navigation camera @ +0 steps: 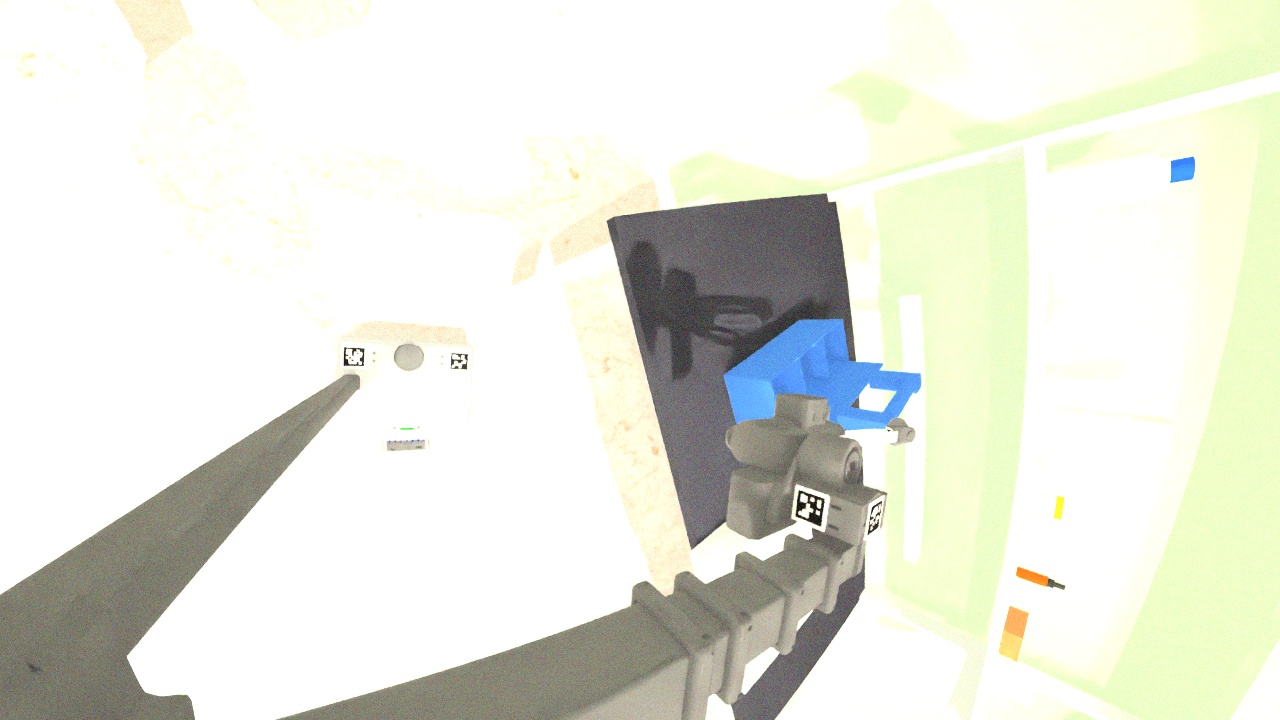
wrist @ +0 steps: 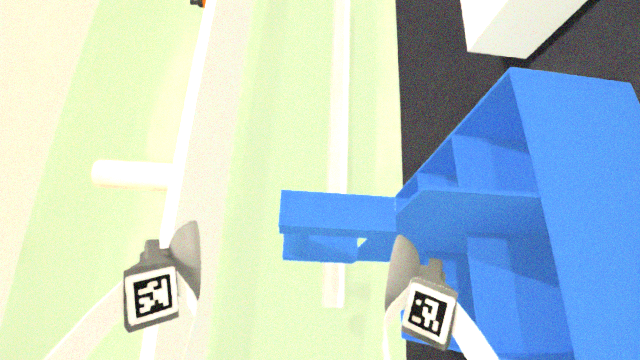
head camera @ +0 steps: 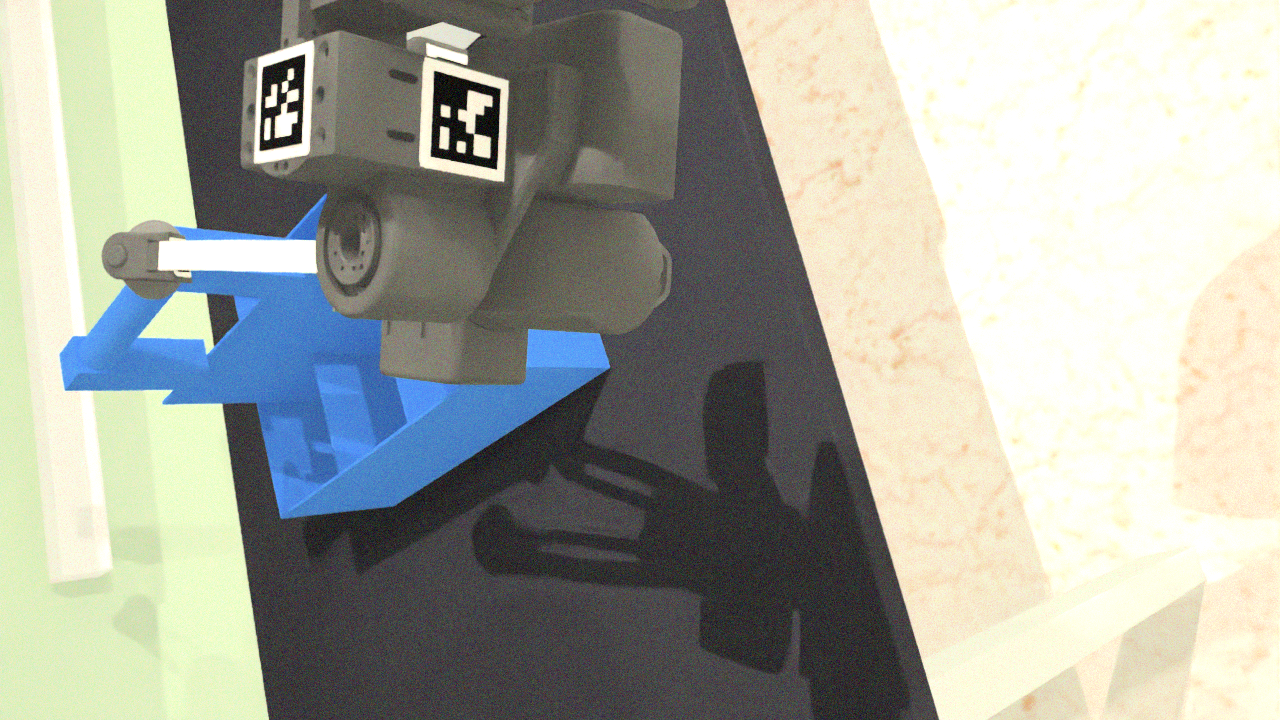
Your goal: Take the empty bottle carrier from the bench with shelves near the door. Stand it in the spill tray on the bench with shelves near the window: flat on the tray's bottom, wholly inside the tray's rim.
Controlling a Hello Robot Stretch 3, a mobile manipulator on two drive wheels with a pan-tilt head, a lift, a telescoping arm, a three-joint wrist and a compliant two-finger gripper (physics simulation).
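Seen in the pictures: gripper, fingertip midpoint: [navigation camera: 865, 423] [wrist: 296, 255]; robot's base at its link origin: [navigation camera: 408, 355].
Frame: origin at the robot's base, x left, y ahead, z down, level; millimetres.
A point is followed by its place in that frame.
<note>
The blue bottle carrier [head camera: 447, 447] @[z -805, x -667, y 96 mm] [navigation camera: 774, 358] @[z -826, x -611, y 66 mm] [wrist: 575, 200] @[z -849, x -583, y -64 mm] stands on the dark bench top [head camera: 429, 626] @[z -762, x -739, y 263 mm] [navigation camera: 671, 429] @[z -762, x -409, y -75 mm] [wrist: 425, 100] @[z -762, x -1091, y -210 mm], its compartments empty where they show. Its handle frame reaches towards the pale green side. My gripper [head camera: 147, 259] [navigation camera: 899, 432] [wrist: 296, 255] @[z -1028, x -569, y -25 mm] is open and holds nothing. In the wrist view the handle shows beyond the gap between the fingertips, and the right finger covers part of the carrier. In the head view the wrist hides part of the carrier and one finger. The spill tray does not show.
A white box [wrist: 505, 30] @[z -816, x -735, y -230 mm] stands near the carrier on the bench. A white bar [head camera: 62, 358] [wrist: 340, 100] runs along the green side. In the navigation view an orange-handled tool [navigation camera: 1033, 577] @[z -1253, x -1172, y -406 mm], an orange block [navigation camera: 1013, 631] @[z -1239, x -1167, y -554 mm] and a blue-ended item [navigation camera: 1181, 170] @[z -1384, x -879, y 398 mm] are at the right.
</note>
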